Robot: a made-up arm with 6 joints.
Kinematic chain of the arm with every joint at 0, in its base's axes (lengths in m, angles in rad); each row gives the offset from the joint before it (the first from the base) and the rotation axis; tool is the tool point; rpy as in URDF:
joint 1: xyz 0 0 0.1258 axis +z
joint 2: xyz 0 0 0 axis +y
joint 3: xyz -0.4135 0 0.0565 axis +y
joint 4: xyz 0.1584 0 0.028 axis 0.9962 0 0.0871
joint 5: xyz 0 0 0 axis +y
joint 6: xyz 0.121 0 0.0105 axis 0.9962 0 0.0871
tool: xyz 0 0 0 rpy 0 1.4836 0
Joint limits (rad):
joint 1: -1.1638..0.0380
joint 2: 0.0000..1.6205
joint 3: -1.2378..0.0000
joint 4: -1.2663..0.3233
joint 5: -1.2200..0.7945
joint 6: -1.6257..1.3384
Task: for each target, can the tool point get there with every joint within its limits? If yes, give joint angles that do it. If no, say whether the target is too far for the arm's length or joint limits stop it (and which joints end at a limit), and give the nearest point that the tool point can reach.
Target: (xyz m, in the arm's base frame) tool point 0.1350 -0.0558 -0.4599
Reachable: no: joint limits stop it (at a limit: joint 1, joint 2, joint 3, joint 5) | nearest point -0.0530 0.1546 0.1322 | short by 0.656 m
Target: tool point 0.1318 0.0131 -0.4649
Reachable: no: joint limits stop it (at a limit: joint 1, joint 2, joint 3, joint 5) | nearest point -0.0503 0.1557 0.1327 | short by 0.641 m
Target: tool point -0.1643 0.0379 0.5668
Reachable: yes | joints -0.1251 0.4520 -0.9744 -0.3021 -0.4938 0.3456
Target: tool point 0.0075 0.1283 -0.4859
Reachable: no: joint limits stop it (at a limit: joint 1, joint 2, joint 3, joint 5) | nearest point -0.0580 0.1523 0.1316 | short by 0.621 m
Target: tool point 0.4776 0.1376 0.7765
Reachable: no: too far | nearest point 0.3103 0.0492 0.5884 | short by 0.267 m
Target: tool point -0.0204 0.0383 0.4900
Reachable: yes | joints -0.5145 0.6151 -0.7089 -0.9759 -0.2345 -1.1652
